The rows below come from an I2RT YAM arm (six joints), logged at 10 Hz.
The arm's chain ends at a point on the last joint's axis. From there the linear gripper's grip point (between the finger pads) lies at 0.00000 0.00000 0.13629 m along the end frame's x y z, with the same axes.
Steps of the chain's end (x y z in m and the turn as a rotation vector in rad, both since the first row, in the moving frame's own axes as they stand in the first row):
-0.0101 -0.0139 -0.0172 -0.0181 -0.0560 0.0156
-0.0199 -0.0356 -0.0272 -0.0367 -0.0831 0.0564
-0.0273 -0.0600 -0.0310 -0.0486 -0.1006 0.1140
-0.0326 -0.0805 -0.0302 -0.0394 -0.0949 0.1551
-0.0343 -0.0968 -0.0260 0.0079 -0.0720 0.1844
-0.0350 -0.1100 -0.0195 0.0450 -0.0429 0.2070
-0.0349 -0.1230 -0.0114 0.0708 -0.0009 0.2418
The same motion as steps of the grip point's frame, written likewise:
-0.0177 -0.0115 -0.0174 -0.0181 -0.0560 0.0156
-0.0313 -0.0309 -0.0278 -0.0367 -0.0831 0.0564
-0.0413 -0.0542 -0.0318 -0.0486 -0.1006 0.1140
-0.0459 -0.0762 -0.0309 -0.0394 -0.0949 0.1551
-0.0439 -0.0988 -0.0264 0.0079 -0.0720 0.1844
-0.0402 -0.1167 -0.0198 0.0450 -0.0429 0.2070
-0.0339 -0.1326 -0.0117 0.0708 -0.0009 0.2418

